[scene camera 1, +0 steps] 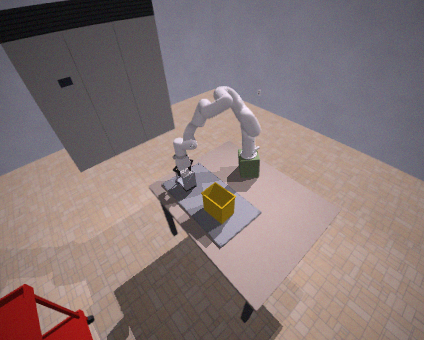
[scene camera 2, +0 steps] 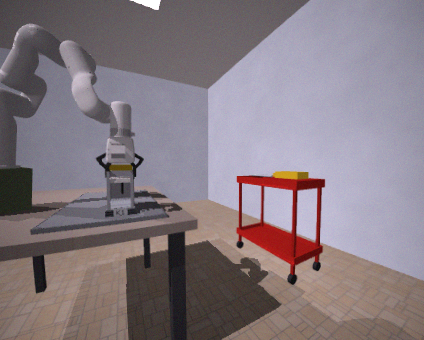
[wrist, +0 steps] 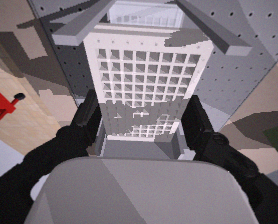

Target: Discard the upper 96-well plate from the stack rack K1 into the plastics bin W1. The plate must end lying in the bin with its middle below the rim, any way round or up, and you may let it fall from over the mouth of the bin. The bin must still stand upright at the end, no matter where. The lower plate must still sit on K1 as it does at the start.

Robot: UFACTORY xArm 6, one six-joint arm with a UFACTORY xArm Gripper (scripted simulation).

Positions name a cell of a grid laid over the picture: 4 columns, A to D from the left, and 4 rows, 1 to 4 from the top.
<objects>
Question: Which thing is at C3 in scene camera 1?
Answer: A yellow plastics bin W1.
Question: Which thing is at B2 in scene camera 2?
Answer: My gripper.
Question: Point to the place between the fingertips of my gripper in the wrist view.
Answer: C2
</objects>
